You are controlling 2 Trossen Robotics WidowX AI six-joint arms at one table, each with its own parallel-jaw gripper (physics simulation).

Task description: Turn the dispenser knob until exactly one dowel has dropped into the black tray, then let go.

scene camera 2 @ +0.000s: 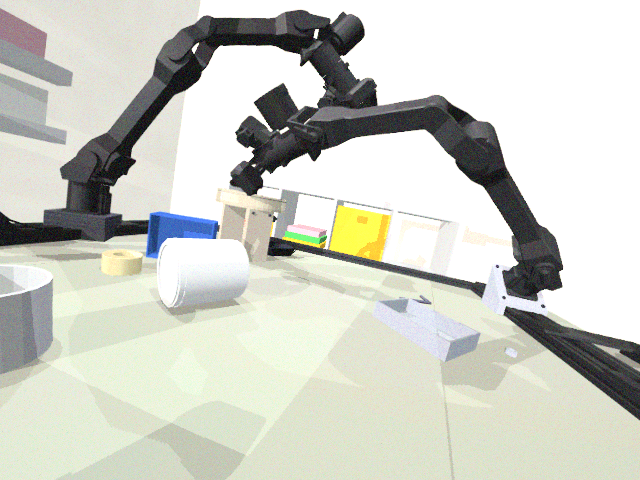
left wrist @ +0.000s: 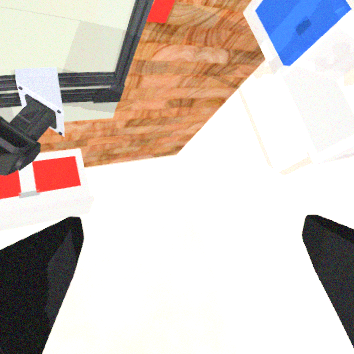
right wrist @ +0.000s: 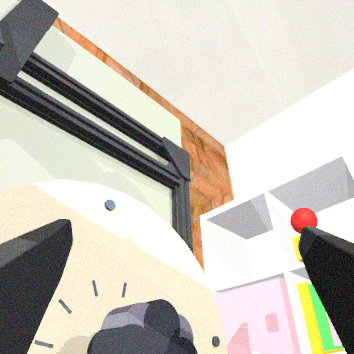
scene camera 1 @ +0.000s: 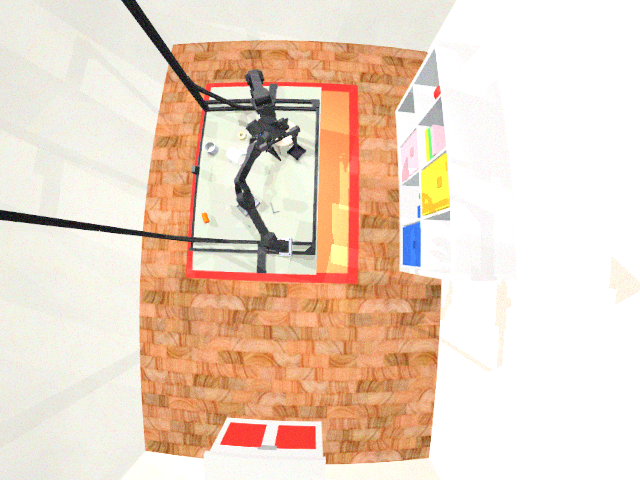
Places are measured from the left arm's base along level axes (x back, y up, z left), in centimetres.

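Where they show: left gripper, fingertip midpoint: point(left wrist: 193, 226) point(scene camera 1: 289, 156); right gripper, fingertip midpoint: point(right wrist: 188, 234); left arm's base, origin of the base link: point(scene camera 2: 87, 212); right arm's base, origin of the base link: point(scene camera 2: 519, 285) point(left wrist: 41, 111) point(scene camera 1: 285, 246).
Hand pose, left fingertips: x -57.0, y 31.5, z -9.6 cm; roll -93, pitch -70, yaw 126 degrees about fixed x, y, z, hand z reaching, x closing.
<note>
Things, the pixels of their centre, and the offset from my left fingertips. "pt": a spot on its surface instead.
- dispenser, body centre: point(scene camera 2: 252, 200) point(scene camera 1: 283, 133) dx +24.1, dy -23.2, dz +8.0 cm
- black tray, body centre: point(scene camera 2: 275, 248) point(scene camera 1: 296, 152) dx +15.6, dy -35.0, dz +10.8 cm
- blue bin, body centre: point(scene camera 2: 183, 238) dx +37.1, dy -32.2, dz -2.2 cm
- tan ring, body centre: point(scene camera 2: 122, 262) dx +44.3, dy -35.0, dz -11.6 cm
- white cylinder, body centre: point(scene camera 2: 202, 272) point(scene camera 1: 238, 155) dx +33.0, dy -32.8, dz -20.0 cm
- grey cup, surface spot: point(scene camera 2: 25, 320) pt dx +44.1, dy -32.8, dz -33.5 cm
- grey tray, body centre: point(scene camera 2: 423, 324) point(scene camera 1: 248, 204) dx +3.8, dy -35.0, dz -30.7 cm
The dispenser point(scene camera 2: 250, 200) point(right wrist: 55, 240) has a pale wooden round top with tick marks and stands on legs. Its dark lobed knob point(right wrist: 145, 332) shows low in the right wrist view, its lower part cut off. My right gripper point(right wrist: 188, 234) is open above the dispenser top, with the knob low between its fingers and no visible grip on it. My left gripper point(left wrist: 193, 226) is open and empty, high up and away from the dispenser. The black tray point(scene camera 2: 281, 246) point(scene camera 1: 296, 150) lies beside the dispenser. Its contents cannot be made out, and no dowel can be made out.
A blue bin point(scene camera 2: 183, 232), a tan ring point(scene camera 2: 121, 265) and a white cylinder point(scene camera 2: 206, 271) are near the dispenser. A grey cup point(scene camera 2: 25, 320) stands at the left edge. A grey tray point(scene camera 2: 413, 328) lies towards the right arm's base. My arms cross above the dispenser.
</note>
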